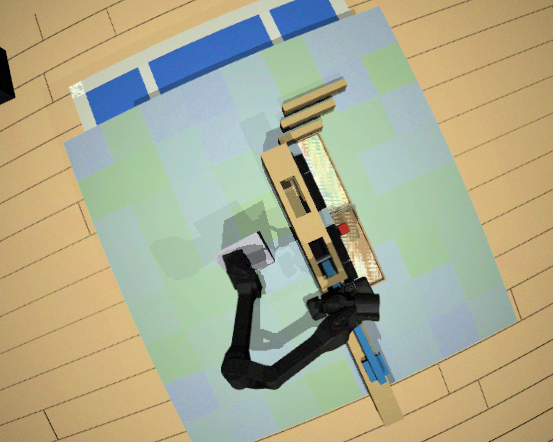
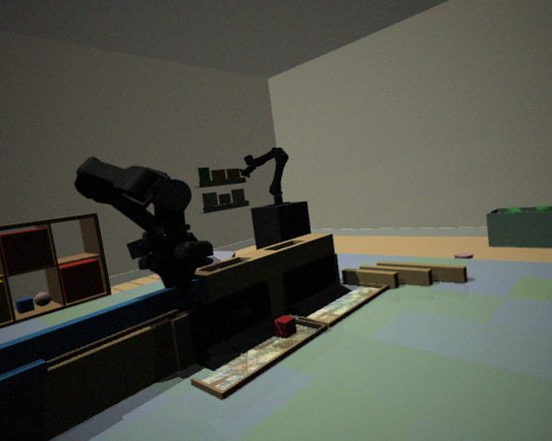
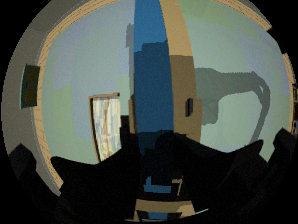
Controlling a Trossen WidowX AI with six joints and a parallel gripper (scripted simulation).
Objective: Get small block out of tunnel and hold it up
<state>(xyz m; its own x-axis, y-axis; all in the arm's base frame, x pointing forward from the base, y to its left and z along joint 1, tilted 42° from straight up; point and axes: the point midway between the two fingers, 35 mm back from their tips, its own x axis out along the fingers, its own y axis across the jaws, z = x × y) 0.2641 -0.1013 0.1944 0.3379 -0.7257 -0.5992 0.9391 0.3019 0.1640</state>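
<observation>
My gripper tip is now 5 cm above the tan covered tunnel, 3 cm to the right of it and 2 cm short of it.
</observation>
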